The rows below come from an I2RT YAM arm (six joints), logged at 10 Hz.
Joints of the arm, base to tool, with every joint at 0 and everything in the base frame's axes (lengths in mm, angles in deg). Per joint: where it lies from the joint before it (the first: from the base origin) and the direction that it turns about. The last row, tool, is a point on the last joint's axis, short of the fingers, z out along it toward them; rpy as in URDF.
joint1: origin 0 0 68 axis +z
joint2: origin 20 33.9 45.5 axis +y
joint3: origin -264 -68.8 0 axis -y
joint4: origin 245 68.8 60 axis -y
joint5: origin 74 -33.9 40.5 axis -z
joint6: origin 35.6 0 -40.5 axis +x
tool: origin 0 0 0 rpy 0 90 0
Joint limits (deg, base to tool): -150..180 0..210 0..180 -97..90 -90..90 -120..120
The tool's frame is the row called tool.
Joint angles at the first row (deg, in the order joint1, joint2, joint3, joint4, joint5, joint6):
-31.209, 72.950, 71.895, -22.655, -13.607, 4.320
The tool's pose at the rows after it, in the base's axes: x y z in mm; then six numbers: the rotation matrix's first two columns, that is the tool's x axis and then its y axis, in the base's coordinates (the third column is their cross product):
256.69 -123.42 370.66 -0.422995 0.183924 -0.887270 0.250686 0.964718 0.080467
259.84 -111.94 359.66 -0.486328 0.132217 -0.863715 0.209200 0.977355 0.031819
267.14 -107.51 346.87 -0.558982 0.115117 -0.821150 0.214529 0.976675 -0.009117
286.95 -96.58 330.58 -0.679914 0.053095 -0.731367 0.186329 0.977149 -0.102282
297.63 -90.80 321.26 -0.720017 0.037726 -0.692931 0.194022 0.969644 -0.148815
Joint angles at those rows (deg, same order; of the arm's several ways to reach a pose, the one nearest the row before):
-27.345, 72.949, 71.896, -26.787, -13.453, -1.823
-24.790, 72.860, 70.492, -28.560, -11.872, -4.917
-22.952, 74.612, 70.397, -31.009, -8.363, -6.499
-18.832, 79.439, 72.848, -35.837, -1.956, -9.748
-16.704, 81.825, 73.479, -36.568, 2.286, -9.844

